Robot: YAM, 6 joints.
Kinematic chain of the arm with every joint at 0, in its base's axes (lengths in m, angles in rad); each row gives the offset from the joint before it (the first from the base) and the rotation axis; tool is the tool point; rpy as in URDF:
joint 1: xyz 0 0 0.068 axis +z
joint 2: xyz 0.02 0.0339 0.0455 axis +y
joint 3: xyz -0.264 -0.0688 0 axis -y
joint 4: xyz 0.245 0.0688 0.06 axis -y
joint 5: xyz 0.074 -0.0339 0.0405 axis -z
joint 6: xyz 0.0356 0 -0.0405 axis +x
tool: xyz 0 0 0 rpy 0 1.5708 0
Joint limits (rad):
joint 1: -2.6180..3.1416
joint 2: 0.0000..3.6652
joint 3: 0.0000..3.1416
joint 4: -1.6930..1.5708
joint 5: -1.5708..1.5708
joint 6: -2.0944..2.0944
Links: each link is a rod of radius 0.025 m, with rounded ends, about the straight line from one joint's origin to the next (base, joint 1, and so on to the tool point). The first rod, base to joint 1, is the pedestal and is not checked.
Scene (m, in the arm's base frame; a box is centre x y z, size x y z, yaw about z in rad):
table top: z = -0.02
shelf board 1: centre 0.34 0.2 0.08 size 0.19 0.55 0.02 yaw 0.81
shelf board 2: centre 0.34 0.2 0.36 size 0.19 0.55 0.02 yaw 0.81
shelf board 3: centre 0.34 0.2 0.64 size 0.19 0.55 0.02 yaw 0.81
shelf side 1: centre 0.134 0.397 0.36 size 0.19 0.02 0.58 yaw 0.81
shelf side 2: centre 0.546 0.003 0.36 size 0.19 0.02 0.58 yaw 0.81
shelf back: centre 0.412 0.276 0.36 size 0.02 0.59 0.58 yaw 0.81
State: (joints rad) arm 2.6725 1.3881 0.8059 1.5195 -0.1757 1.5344
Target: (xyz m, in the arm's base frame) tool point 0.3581 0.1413 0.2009
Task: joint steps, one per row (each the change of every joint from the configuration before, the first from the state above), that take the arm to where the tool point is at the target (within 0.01 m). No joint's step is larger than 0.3 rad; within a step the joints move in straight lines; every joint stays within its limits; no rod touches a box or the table.
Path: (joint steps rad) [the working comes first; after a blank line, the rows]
Joints at the target: 0.3790 1.9279 0.8407 1.3559 0.0345 1.5344
Straight joint move there: touches shelf side 1.

1: -0.2932 0.0058 -0.0660 0.0053 0.0306 0.0000
2: -0.2931 0.0059 -0.0660 0.0053 0.0306 0.0000
3: -0.2932 0.0058 -0.0660 0.0053 0.0306 0.0000
4: -0.2931 0.0058 -0.0661 0.0053 0.0306 0.0000
5: -0.2932 0.0059 -0.0660 0.0054 0.0306 0.0000
6: -0.2931 0.0058 -0.0660 0.0053 0.0306 0.0000
7: -0.2932 0.0058 -0.0660 0.0053 0.0306 0.0000
8: -0.2931 0.0059 -0.0660 0.0053 0.0306 0.0000
9: -0.2932 0.0058 -0.0660 0.0053 0.0306 0.0000
10: 0.1150 0.1625 0.2096 -0.0705 -0.0218 0.0000
11: 0.1150 0.1624 0.2096 -0.0704 -0.0217 0.0000
12: 0.1149 0.1624 0.2097 -0.0705 -0.0217 0.0000

